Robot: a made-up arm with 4 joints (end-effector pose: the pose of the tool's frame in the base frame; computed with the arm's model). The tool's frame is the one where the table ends. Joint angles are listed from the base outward.
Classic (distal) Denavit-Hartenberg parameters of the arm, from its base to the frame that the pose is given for. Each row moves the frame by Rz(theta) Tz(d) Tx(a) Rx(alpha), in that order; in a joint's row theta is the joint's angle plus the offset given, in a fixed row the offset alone. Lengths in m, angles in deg.
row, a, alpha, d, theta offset
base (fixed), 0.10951, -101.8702, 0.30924, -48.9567
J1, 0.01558, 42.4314, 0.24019, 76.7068
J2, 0.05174, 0, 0, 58.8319
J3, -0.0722, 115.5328, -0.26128, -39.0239
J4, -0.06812, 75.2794, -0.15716, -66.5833
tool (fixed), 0, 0, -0.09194, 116.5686
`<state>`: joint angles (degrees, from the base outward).
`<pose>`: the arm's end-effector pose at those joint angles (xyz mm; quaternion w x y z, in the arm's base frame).
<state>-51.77 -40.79 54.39 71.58</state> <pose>98.8 153.4 231.8 0.4466 0.3828 -0.8035 -0.0915</pose>
Working (the frame after each row of the table, in the pose's form):
after base (fixed): 71.9 -82.6 309.2 0.5736 -0.7066 0.3217 -0.2611
after J1: 257.4 60.2 253.4 0.7992 -0.3554 0.3876 -0.2911
after J2: 286.6 33.0 220.4 0.8349 -0.2902 0.4385 -0.1622
after J3: 31.1 -34.8 160.0 0.6466 0.5961 0.2109 -0.4267
after J4: 26.3 135.5 178.1 0.1569 0.8848 -0.0968 -0.4280

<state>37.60 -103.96 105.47 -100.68</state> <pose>42.1 223.6 393.5 0.3245 -0.0452 0.8501 -0.4123</pose>
Working (the frame after each row of the table, in the pose's form):
after base (fixed): 71.9 -82.6 309.2 0.5736 -0.7066 0.3217 -0.2611
after J1: 242.8 74.7 245.9 0.5354 0.0866 0.8392 0.0392
after J2: 224.0 45.5 207.6 0.5095 -0.2420 0.8082 -0.1693
after J3: 12.4 14.2 374.1 0.0735 0.5671 0.5477 -0.6107
after J4: 96.3 161.9 352.1 0.1802 0.7469 -0.4085 0.4928

